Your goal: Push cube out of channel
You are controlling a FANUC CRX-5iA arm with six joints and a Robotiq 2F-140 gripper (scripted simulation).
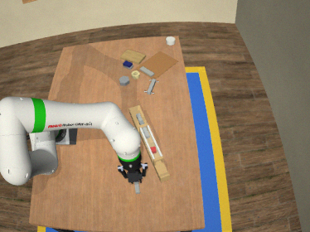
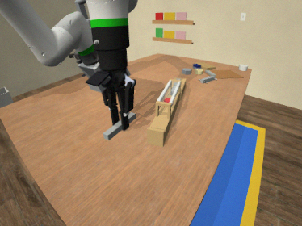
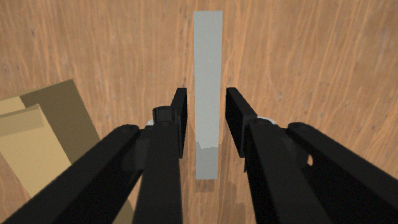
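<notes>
My hand is 3 cm above the grey push rod. The rest, counted from my hand: grey hexagonal block 66 cm to the left, 5 cm ahead, 2 cm below; then red cube 13 cm to the left, 11 cm ahead, 2 cm above; then channel 16 cm to the left, 11 cm ahead, 2 cm above.
</notes>
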